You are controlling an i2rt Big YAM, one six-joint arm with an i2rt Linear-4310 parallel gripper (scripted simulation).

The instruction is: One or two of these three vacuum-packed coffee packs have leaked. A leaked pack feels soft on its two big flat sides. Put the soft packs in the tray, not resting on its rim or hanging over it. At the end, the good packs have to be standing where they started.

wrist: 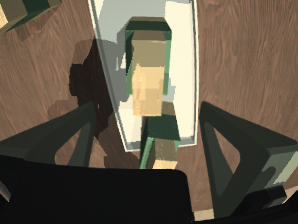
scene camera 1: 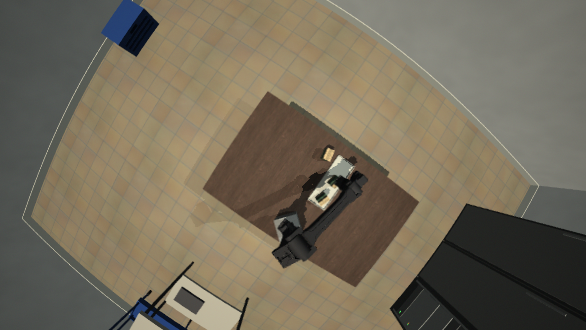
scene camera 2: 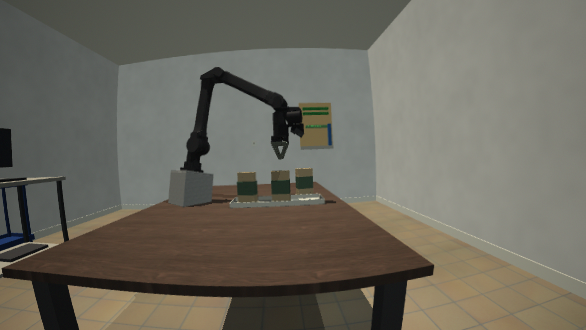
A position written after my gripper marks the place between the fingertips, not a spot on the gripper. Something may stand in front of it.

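My gripper (wrist: 147, 109) is there for me to see, and so is a white tray (scene camera 2: 302, 199).
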